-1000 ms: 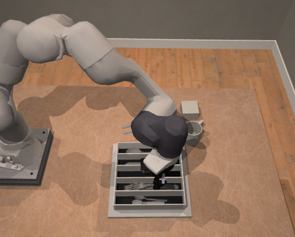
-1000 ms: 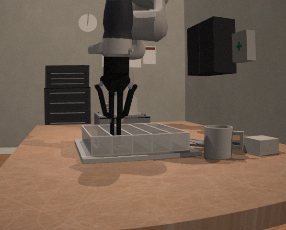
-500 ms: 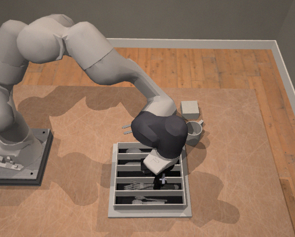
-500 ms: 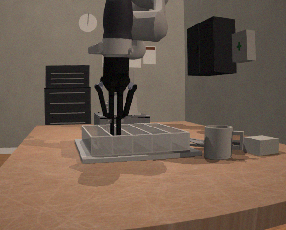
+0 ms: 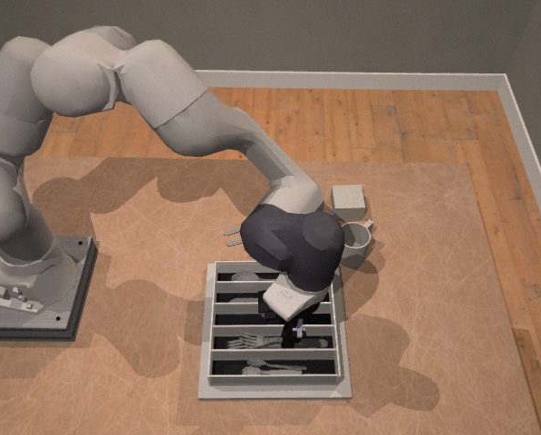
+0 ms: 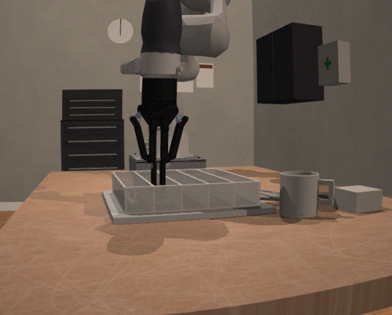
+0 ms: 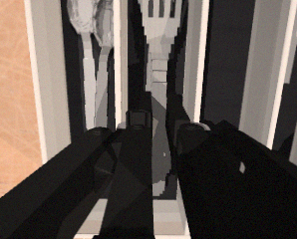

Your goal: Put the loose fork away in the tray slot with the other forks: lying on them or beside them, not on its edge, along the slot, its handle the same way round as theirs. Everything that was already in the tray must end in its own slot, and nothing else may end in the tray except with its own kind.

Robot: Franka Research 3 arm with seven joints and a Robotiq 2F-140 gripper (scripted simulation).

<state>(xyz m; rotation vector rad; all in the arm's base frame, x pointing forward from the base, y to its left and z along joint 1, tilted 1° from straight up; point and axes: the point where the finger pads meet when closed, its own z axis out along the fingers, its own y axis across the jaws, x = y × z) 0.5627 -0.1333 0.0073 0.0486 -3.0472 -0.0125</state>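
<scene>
Now: hand 50 mm to the right of the five-slot tray, 40 mm past it and 30 mm above it. From my hand the other things lie so: mug 260 mm to the left, 160 mm ahead, 30 mm below; block 420 mm to the left, 160 mm ahead, 50 mm below; knife 110 mm to the left, 50 mm below, 10 mm behind.
</scene>
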